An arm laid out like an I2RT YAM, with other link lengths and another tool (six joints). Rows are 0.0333 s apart.
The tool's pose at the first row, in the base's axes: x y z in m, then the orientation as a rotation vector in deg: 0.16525 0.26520 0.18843 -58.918 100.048 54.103
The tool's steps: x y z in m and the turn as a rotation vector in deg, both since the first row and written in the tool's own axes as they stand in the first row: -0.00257 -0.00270 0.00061 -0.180 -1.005 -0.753; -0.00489 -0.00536 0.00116 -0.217 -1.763 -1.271; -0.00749 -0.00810 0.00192 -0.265 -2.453 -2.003; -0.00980 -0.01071 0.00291 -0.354 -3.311 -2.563; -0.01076 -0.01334 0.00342 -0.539 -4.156 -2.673; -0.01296 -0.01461 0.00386 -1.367 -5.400 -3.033; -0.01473 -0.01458 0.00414 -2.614 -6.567 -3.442; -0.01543 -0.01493 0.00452 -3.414 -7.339 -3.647; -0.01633 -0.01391 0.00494 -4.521 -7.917 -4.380; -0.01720 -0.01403 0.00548 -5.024 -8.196 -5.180; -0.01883 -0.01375 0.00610 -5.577 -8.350 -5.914; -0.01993 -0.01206 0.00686 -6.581 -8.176 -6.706; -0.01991 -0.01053 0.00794 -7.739 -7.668 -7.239; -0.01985 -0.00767 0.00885 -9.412 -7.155 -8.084; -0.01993 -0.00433 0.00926 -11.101 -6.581 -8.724
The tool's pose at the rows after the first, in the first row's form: 0.16861 0.26539 0.19015 -58.982 98.666 54.168; 0.17184 0.26547 0.19167 -58.925 97.688 54.150; 0.17528 0.26579 0.19337 -59.081 96.622 53.983; 0.17860 0.26628 0.19474 -59.019 95.519 54.019; 0.18142 0.26601 0.19501 -58.679 94.696 54.418; 0.18332 0.26648 0.19669 -58.675 93.174 55.399; 0.18386 0.26718 0.19825 -59.008 91.539 56.704; 0.18449 0.26757 0.19872 -59.157 90.502 57.577; 0.18393 0.26854 0.19959 -60.013 89.165 58.335; 0.18444 0.26920 0.20020 -60.737 88.233 58.386; 0.18482 0.27026 0.20156 -61.520 87.425 58.483; 0.18380 0.27184 0.20262 -62.832 86.679 58.852; 0.18273 0.27337 0.20251 -64.265 86.310 59.420; 0.18037 0.27522 0.20264 -66.243 85.525 60.256; 0.17747 0.27684 0.20316 -68.119 84.896 61.214
